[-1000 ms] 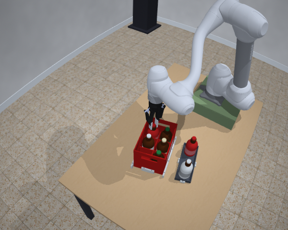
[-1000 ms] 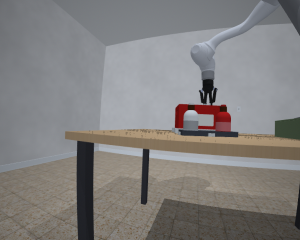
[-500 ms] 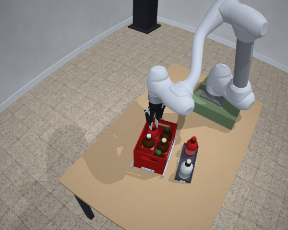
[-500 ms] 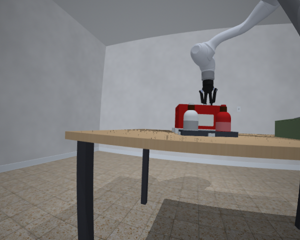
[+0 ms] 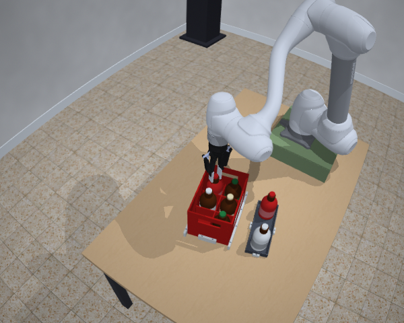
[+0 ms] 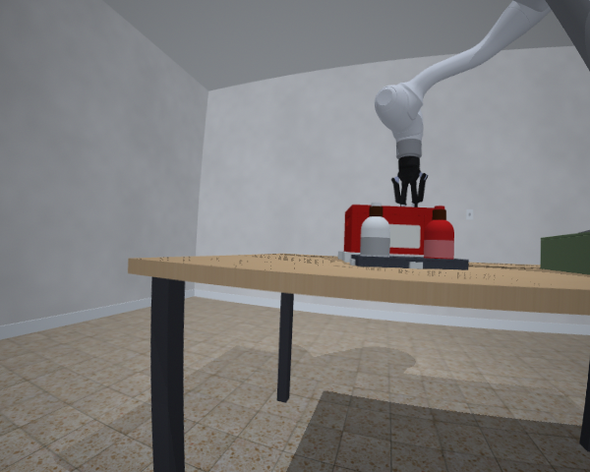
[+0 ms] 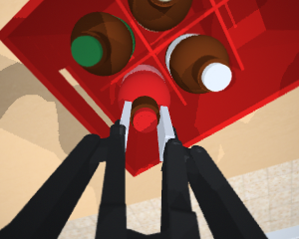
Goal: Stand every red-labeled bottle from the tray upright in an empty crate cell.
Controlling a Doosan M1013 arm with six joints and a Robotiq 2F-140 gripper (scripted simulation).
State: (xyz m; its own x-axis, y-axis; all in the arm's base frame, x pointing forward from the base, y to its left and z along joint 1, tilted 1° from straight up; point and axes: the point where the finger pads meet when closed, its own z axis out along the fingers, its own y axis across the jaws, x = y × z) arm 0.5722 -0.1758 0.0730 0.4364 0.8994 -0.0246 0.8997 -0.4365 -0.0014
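Right now my hand is 7 cm short of the red crate, 7 cm to the right of it and 9 cm above it. The rest, counted from my hand: grey-labeled bottle 9 cm ahead, 31 cm to the left, 9 cm below.
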